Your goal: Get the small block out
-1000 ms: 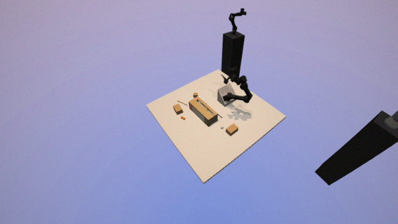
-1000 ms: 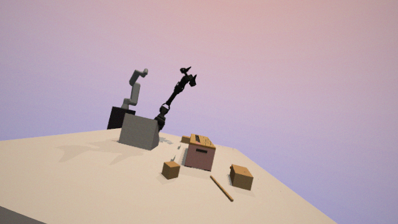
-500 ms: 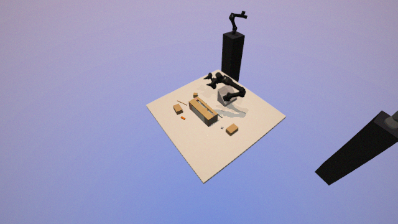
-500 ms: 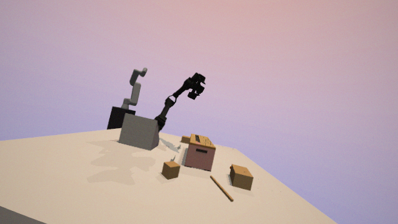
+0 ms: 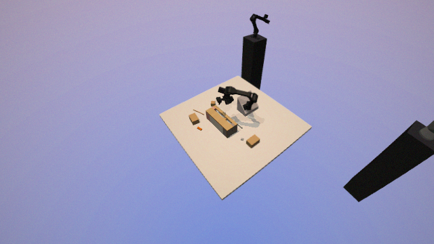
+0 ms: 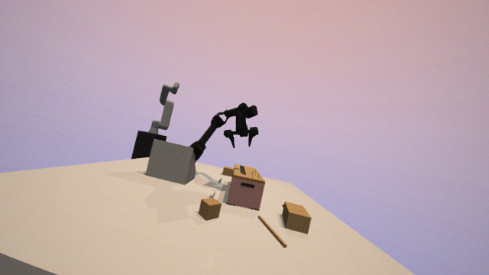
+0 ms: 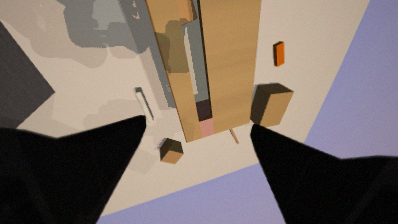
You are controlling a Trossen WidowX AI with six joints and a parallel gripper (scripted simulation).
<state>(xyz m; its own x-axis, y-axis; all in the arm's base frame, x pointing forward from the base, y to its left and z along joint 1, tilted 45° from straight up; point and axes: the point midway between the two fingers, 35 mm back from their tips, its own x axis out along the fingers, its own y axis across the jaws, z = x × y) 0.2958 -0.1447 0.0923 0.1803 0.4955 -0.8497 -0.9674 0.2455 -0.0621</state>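
My gripper tip is 190 mm above the long wooden box, 40 mm to the right of it and 20 mm short of it. Round my gripper tip: orange piece: 290 mm ahead, 240 mm below, 40 mm to the right; thin stick: 280 mm to the right, 250 mm below, 180 mm ahead; brown cube: 160 mm below, 70 mm to the left, 20 mm ahead.
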